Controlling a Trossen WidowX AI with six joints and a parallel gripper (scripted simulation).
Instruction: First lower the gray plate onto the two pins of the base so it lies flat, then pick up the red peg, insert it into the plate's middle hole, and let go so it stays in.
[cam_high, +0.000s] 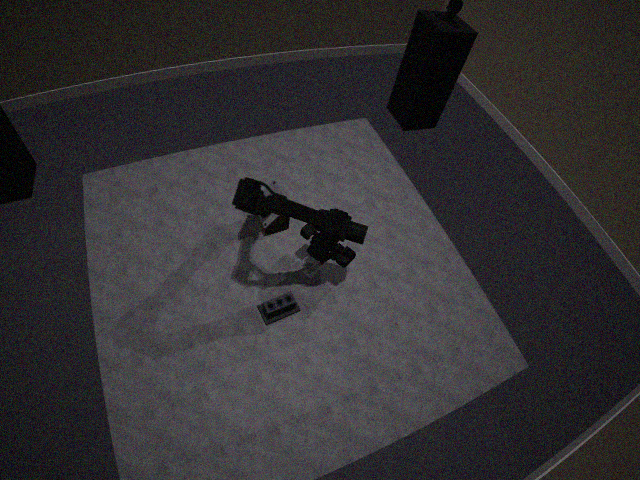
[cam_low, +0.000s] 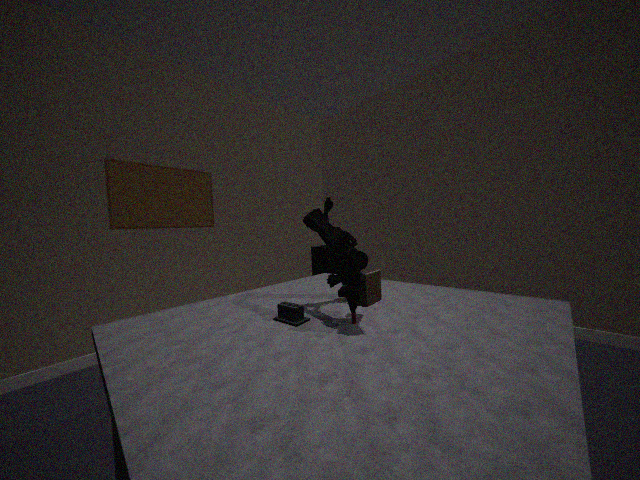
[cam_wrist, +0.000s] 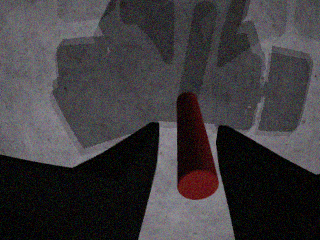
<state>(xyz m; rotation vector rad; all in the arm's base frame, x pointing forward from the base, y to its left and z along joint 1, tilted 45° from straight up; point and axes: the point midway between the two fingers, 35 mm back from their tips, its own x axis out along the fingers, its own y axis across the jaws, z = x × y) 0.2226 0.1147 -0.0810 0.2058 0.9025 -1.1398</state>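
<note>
Right now my gripper tip is 190 mm to the left of the gray plate and 120 mm short of it. Round my gripper tip: red peg right at my gripper tip.
</note>
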